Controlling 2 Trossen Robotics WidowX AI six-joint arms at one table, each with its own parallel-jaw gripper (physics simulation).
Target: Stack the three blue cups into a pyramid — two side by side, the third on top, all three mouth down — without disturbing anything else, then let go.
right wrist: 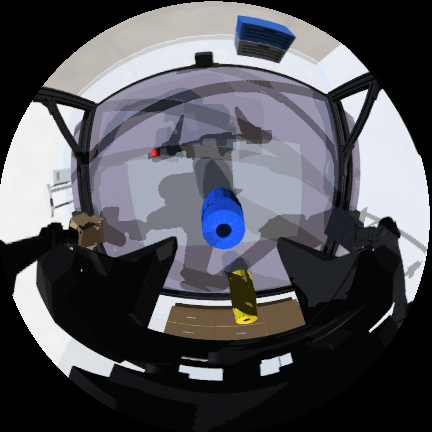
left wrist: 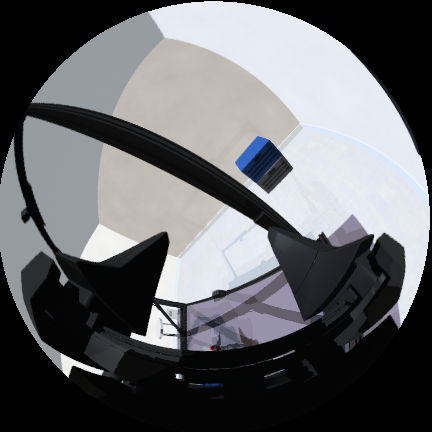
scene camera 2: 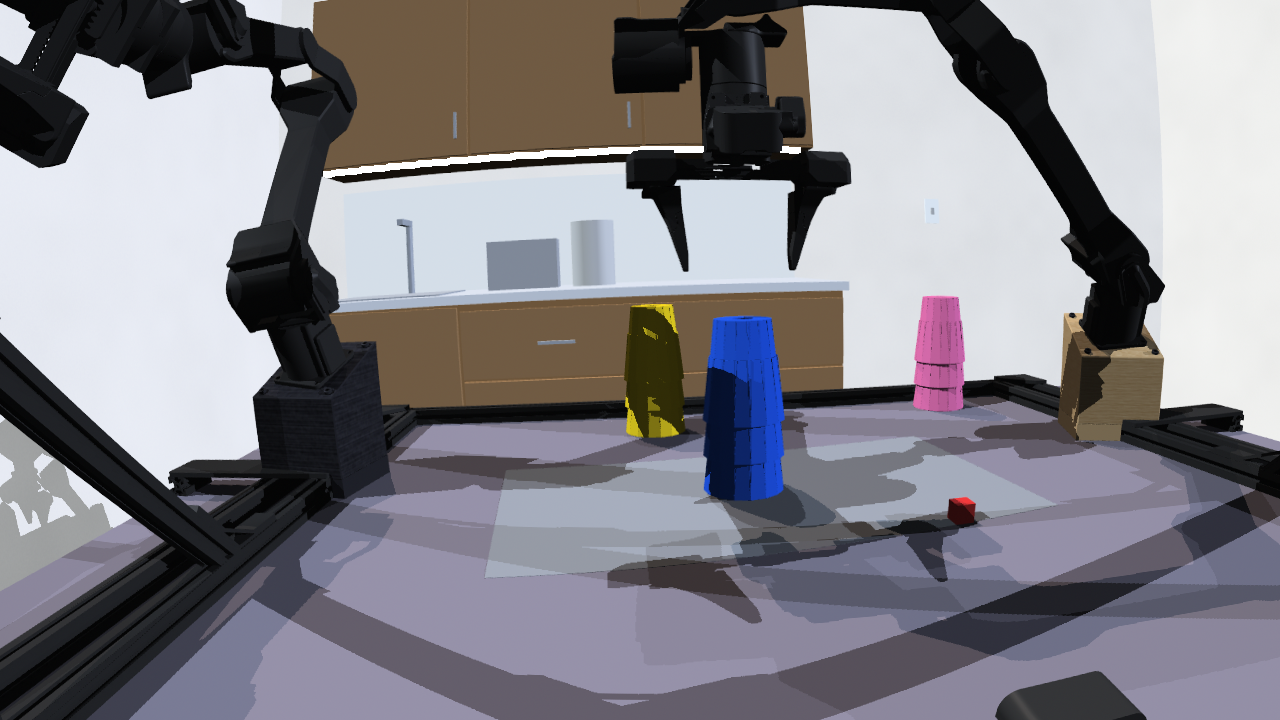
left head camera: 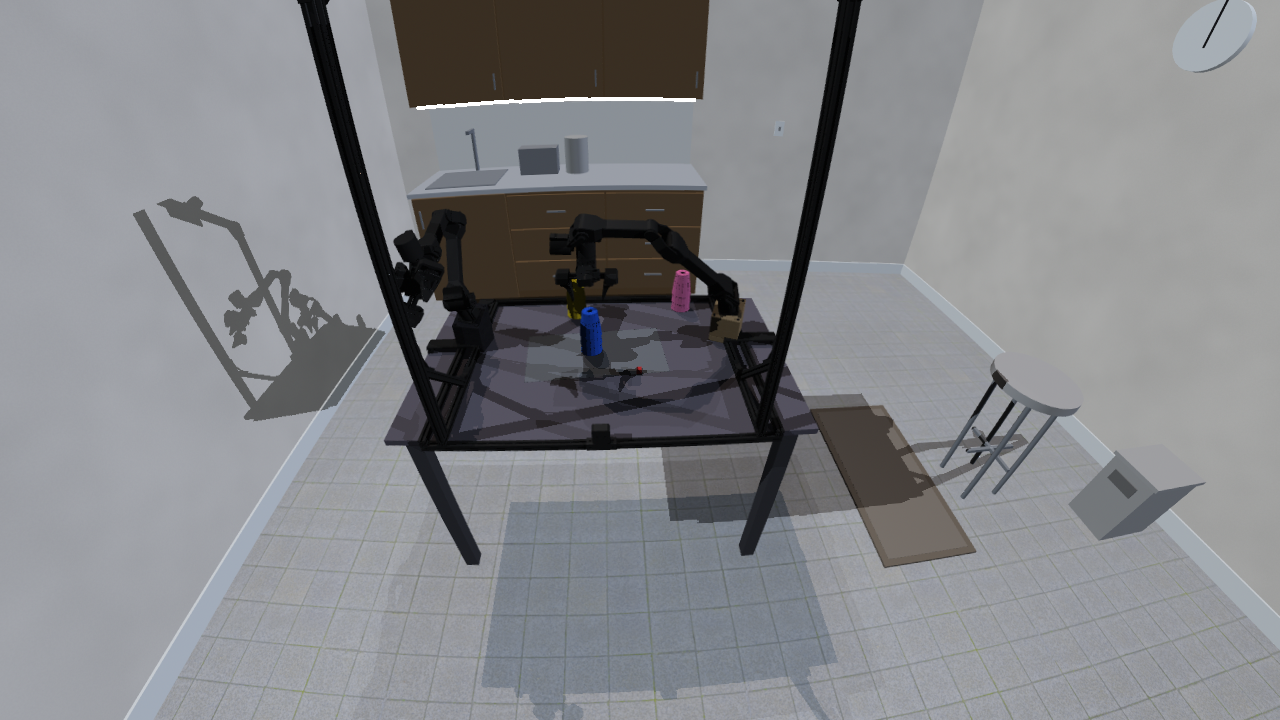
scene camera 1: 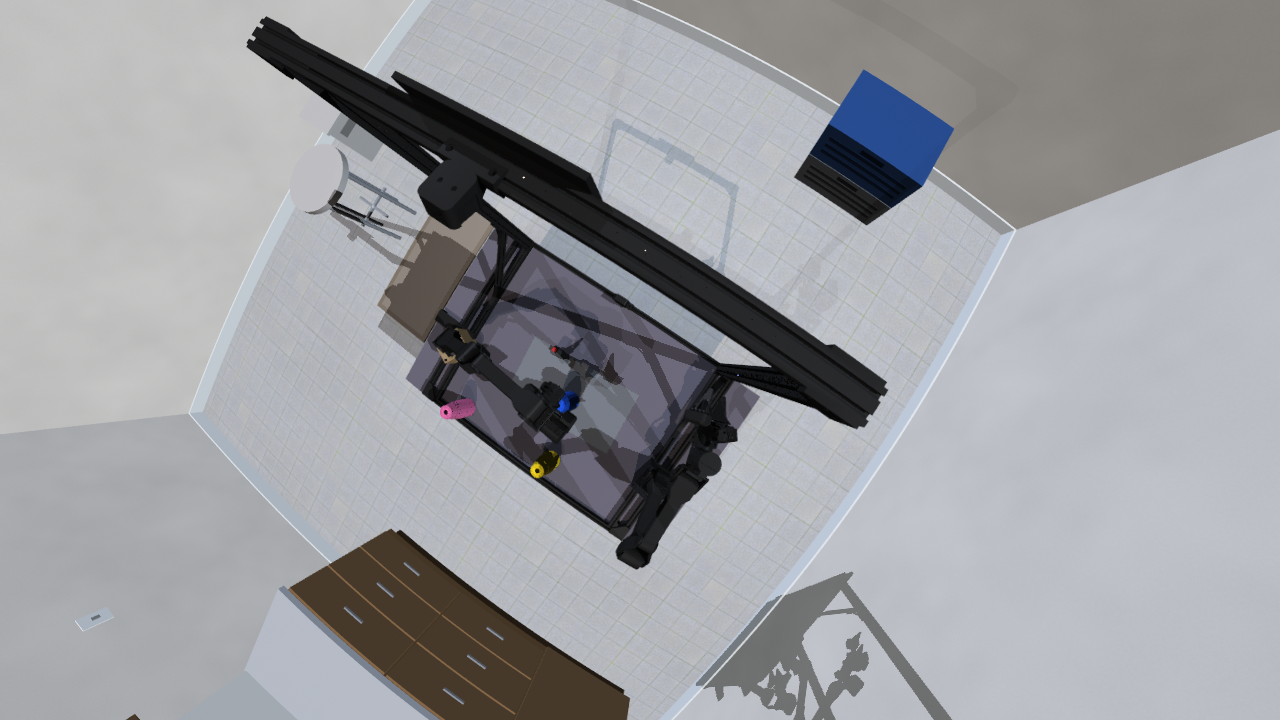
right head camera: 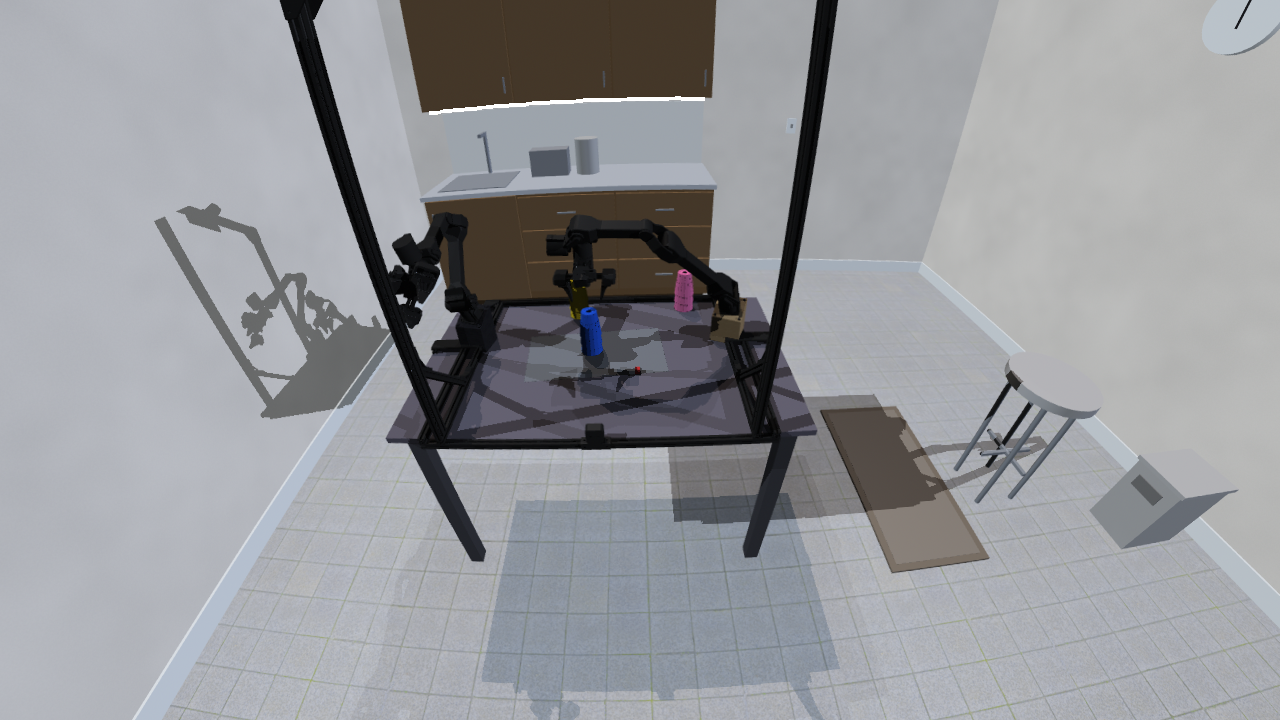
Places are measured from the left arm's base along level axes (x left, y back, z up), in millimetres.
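Pixels of known places: left gripper, fingertip midpoint: (left wrist: 219,234) (left head camera: 419,314) (scene camera 1: 718,392) (right head camera: 415,315); right gripper, fingertip midpoint: (right wrist: 228,242) (scene camera 2: 739,270) (left head camera: 588,300) (right head camera: 586,301); left arm's base, link origin: (right wrist: 358,236) (scene camera 2: 314,368) (left head camera: 469,314) (scene camera 1: 650,485) (right head camera: 472,315); right arm's base, link origin: (right wrist: 72,237) (scene camera 2: 1111,333) (left head camera: 728,307) (right head camera: 729,307).
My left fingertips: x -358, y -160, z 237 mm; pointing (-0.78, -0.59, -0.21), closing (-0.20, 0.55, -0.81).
For each thing: its top centre in the pictures, then the offset to it from my left fingertips. Level surfaces: height alone.
- pale mat, surface height: dz -355 mm
- yellow cup stack, top centre: (scene camera 2: 650,305) (right wrist: 247,318) (scene camera 1: 538,470) (left head camera: 573,278) (right head camera: 575,279) dx +641, dy -104, dz -203 mm
- pink cup stack, top centre: (scene camera 2: 939,296) (right head camera: 685,271) (left head camera: 682,272) (scene camera 1: 444,413) dx +820, dy -467, dz -203 mm
- small red cube, top centre: (scene camera 2: 962,501) (right wrist: 153,151) dx +380, dy -431, dz -339 mm
The three blue cups (left head camera: 590,333) (right head camera: 590,333) (scene camera 1: 567,401) (scene camera 2: 743,411) (right wrist: 223,215) are nested in one upright stack, mouth down, on the pale mat (scene camera 2: 554,528) (right wrist: 287,165). My right gripper (scene camera 2: 739,268) (right wrist: 228,242) is open and empty, pointing down above the blue stack, with its fingertips clear of the stack's top in scene camera 2. My left gripper (left wrist: 219,234) is open and empty, raised at the table's left side, away from the cups. In the left wrist view the blue stack is almost wholly hidden by the gripper's body.
A yellow cup stack (scene camera 2: 654,376) (right wrist: 243,297) (scene camera 1: 544,463) stands behind the blue one, a little left. A pink cup stack (scene camera 2: 938,358) (left head camera: 681,291) (scene camera 1: 457,409) stands at the back right. A small red cube (scene camera 2: 961,510) (right wrist: 154,152) lies front right of the blue stack.
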